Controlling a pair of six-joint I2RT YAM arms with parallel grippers.
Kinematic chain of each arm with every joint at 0, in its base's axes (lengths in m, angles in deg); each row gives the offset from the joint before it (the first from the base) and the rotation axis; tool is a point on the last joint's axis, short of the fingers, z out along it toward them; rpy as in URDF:
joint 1: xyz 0 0 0.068 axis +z
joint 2: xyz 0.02 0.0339 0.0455 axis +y
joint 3: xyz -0.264 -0.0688 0 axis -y
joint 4: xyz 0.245 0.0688 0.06 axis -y
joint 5: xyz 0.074 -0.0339 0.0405 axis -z
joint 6: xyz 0.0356 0 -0.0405 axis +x
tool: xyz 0 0 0 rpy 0 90 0
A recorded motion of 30 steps. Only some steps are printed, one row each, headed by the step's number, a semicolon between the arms.
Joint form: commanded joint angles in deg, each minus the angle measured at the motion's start. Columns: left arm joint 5, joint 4, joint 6, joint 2, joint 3, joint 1; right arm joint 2, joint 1, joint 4, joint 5, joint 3, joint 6.
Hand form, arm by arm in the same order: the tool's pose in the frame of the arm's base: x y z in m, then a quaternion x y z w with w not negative. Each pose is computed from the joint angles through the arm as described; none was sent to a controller.
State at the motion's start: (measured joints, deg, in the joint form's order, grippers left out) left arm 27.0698 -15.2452 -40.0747 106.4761 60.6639 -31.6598; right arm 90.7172 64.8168 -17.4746 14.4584 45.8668 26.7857
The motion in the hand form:
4: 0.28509 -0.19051 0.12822 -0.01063 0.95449 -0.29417 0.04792; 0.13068 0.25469 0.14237 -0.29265 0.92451 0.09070 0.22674
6: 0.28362 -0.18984 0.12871 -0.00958 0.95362 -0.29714 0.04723; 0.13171 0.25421 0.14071 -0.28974 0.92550 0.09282 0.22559
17: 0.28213 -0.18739 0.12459 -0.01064 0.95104 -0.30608 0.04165; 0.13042 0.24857 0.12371 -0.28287 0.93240 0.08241 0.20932
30: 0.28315 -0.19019 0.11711 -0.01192 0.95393 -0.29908 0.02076; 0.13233 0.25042 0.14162 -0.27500 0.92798 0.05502 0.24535
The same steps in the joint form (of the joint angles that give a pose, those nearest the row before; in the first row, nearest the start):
4: -1.68 -2.01 2.01 -0.92 -3.40 0.46; 0.75 -0.56 0.19 -2.96 -1.11 -0.32
6: -1.32 -1.81 2.02 -1.30 -3.83 0.46; 0.96 -0.82 0.73 -3.25 -1.35 -0.16
17: 0.00 -0.53 1.92 -1.19 -4.94 0.81; 2.88 -1.14 2.53 -3.66 -3.53 0.86
30: 0.57 -2.11 2.00 0.84 -3.80 0.55; 0.71 -0.66 -1.24 1.76 -1.20 0.81

